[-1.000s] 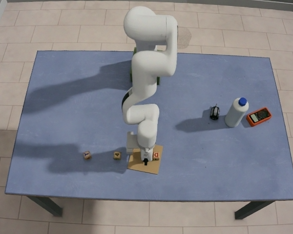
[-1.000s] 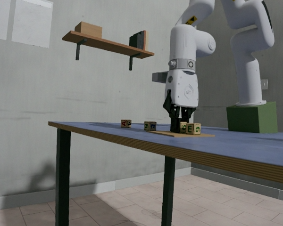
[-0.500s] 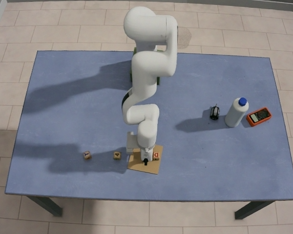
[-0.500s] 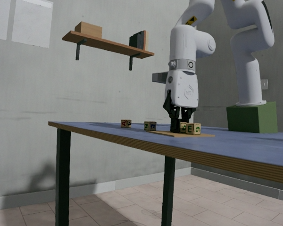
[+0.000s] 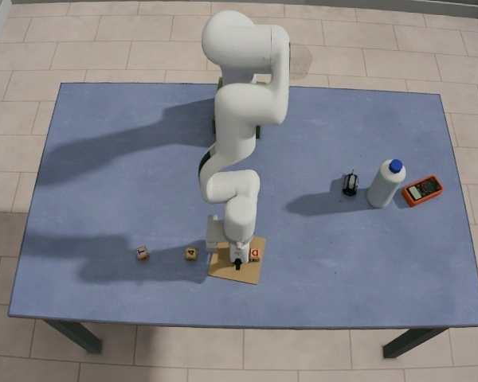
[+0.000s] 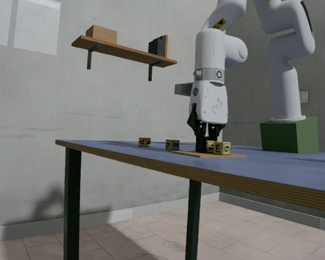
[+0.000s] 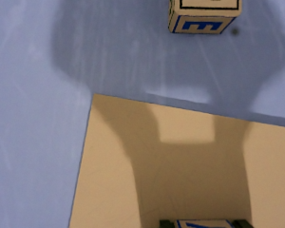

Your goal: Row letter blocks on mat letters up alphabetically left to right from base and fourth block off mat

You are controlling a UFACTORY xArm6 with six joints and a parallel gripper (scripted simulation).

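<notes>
The tan mat is 2 cm below my hand. The rest, counted from my hand: black object (19 cm behind, 37 cm to the left, 1 cm below); wooden block (1 cm ahead, 5 cm to the left, 1 cm below); orange multimeter (14 cm behind, 60 cm to the left, 1 cm below).
</notes>
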